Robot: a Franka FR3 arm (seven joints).
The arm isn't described. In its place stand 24 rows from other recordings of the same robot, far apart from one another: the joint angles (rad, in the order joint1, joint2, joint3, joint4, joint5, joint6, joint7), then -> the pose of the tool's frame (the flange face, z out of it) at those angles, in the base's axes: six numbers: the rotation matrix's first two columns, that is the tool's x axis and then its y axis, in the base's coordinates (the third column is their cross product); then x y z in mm.
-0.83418, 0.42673, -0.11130, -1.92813, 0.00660, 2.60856, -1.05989 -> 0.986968, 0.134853, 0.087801, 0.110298, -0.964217, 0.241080, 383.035, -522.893, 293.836
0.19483, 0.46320, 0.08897, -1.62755, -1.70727, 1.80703, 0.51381 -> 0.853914, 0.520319, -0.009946, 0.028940, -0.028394, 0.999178, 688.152, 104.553, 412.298
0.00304, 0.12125, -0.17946, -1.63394, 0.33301, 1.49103, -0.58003 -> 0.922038, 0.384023, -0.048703, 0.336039, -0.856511, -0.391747, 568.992, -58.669, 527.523
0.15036, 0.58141, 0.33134, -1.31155, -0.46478, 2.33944, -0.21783 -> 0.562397, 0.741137, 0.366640, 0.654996, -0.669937, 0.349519, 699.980, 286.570, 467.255
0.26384, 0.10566, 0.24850, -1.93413, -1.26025, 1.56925, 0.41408 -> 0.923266, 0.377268, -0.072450, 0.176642, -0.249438, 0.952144, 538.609, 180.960, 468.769
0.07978, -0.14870, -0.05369, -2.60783, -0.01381, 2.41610, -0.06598 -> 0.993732, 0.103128, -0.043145, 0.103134, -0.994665, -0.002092, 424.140, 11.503, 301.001
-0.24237, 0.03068, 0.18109, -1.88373, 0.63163, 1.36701, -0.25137 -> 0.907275, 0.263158, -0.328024, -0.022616, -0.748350, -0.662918, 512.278, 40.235, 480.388
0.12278, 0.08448, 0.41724, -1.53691, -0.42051, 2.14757, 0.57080 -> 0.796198, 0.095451, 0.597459, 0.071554, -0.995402, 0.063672, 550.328, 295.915, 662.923
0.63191, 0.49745, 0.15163, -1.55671, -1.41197, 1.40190, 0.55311 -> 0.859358, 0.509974, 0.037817, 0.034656, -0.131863, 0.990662, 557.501, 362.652, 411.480
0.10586, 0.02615, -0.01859, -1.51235, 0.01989, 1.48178, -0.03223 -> 0.991094, 0.120807, -0.056014, 0.119789, -0.992573, -0.021208, 551.342, 50.670, 629.799
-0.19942, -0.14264, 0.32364, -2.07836, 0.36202, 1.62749, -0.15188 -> 0.937566, 0.224724, -0.265461, 0.130196, -0.934510, -0.331271, 471.043, 99.958, 469.781
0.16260, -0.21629, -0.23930, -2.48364, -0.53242, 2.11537, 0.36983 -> 0.989099, -0.134043, -0.060956, -0.099827, -0.914704, 0.391601, 432.411, -55.590, 358.223
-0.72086, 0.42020, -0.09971, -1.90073, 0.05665, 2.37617, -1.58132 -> 0.744625, 0.667483, 0.000308, 0.666353, -0.743390, 0.057831, 436.174, -461.887, 285.650
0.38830, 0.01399, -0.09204, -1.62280, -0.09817, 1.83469, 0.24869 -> 0.974547, 0.067571, 0.213759, 0.058621, -0.997129, 0.047940, 559.645, 162.983, 617.633
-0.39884, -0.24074, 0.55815, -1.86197, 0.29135, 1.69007, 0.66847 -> 0.853074, -0.516300, -0.075490, -0.521628, -0.840236, -0.148015, 483.515, 133.965, 602.789
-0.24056, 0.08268, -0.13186, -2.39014, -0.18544, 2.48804, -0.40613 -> 0.983215, 0.177068, -0.044000, 0.181097, -0.976452, 0.117242, 466.612, -181.643, 285.631
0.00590, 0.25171, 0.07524, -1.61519, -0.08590, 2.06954, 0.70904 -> 0.805766, -0.559620, 0.193821, -0.554982, -0.827739, -0.082725, 656.197, 44.222, 498.774
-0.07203, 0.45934, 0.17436, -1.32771, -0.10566, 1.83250, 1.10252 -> 0.543010, -0.838410, 0.046990, -0.837953, -0.544649, -0.034517, 697.972, 39.345, 478.536
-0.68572, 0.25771, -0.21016, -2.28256, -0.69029, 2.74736, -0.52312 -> 0.963463, 0.221560, -0.150498, 0.263222, -0.887139, 0.379075, 361.122, -410.801, 257.461
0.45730, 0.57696, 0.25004, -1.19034, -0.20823, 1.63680, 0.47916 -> 0.973851, 0.216294, -0.069506, 0.223165, -0.968055, 0.114306, 577.334, 408.600, 449.609
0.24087, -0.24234, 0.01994, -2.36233, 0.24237, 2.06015, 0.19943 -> 0.992773, -0.049657, -0.109254, -0.069092, -0.980864, -0.182021, 438.337, 130.321, 418.653
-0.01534, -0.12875, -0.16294, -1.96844, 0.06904, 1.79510, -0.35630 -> 0.986559, 0.162831, -0.013694, 0.160733, -0.982102, -0.098182, 509.142, -89.130, 523.084
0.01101, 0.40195, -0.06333, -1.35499, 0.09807, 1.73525, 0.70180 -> 0.719879, -0.691280, -0.062496, -0.693900, -0.718911, -0.040878, 677.659, -19.154, 493.314
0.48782, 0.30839, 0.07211, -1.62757, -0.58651, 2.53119, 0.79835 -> 0.737094, 0.111549, 0.666521, 0.122384, -0.992009, 0.030680, 588.782, 368.805, 508.657
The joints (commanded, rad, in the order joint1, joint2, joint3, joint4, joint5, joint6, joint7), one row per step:
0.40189 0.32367 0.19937 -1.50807 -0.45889 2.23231 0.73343
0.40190 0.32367 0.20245 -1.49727 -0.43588 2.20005 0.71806
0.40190 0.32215 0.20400 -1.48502 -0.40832 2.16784 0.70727
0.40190 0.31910 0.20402 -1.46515 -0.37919 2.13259 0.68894
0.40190 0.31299 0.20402 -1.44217 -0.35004 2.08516 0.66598
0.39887 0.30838 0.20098 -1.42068 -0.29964 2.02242 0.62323
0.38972 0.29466 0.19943 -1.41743 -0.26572 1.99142 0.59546
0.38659 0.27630 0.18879 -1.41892 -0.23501 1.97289 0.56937
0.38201 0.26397 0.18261 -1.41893 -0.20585 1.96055 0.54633
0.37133 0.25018 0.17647 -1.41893 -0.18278 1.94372 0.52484
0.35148 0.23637 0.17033 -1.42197 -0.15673 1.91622 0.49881
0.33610 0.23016 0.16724 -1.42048 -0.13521 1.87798 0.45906
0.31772 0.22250 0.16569 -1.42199 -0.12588 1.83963 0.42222
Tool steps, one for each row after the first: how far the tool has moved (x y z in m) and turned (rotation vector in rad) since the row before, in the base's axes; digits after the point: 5 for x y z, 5 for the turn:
-0.00129 -0.00023 0.00174 -0.00200 0.02729 -0.00175
-0.00127 -0.00087 0.00340 0.00527 0.02743 -0.00720
-0.00090 -0.00171 0.00789 0.00621 0.02325 -0.00230
-0.00211 -0.00271 0.01013 0.00078 0.02763 -0.00006
-0.00178 -0.00582 0.00620 0.00049 0.05456 0.00776
-0.00168 -0.00773 0.00690 0.00689 0.02783 0.00351
-0.00184 -0.00833 0.00874 0.00974 0.01463 0.00386
-0.00112 -0.00604 0.00630 0.01336 0.01325 0.00589
0.00029 -0.01019 0.00680 0.00751 0.01208 -0.00099
0.00194 -0.01579 0.00404 0.00259 0.02484 -0.00661
0.00071 -0.01165 0.00031 -0.00846 0.03486 0.01410
0.00071 -0.01340 -0.00007 -0.01711 0.03108 0.01177

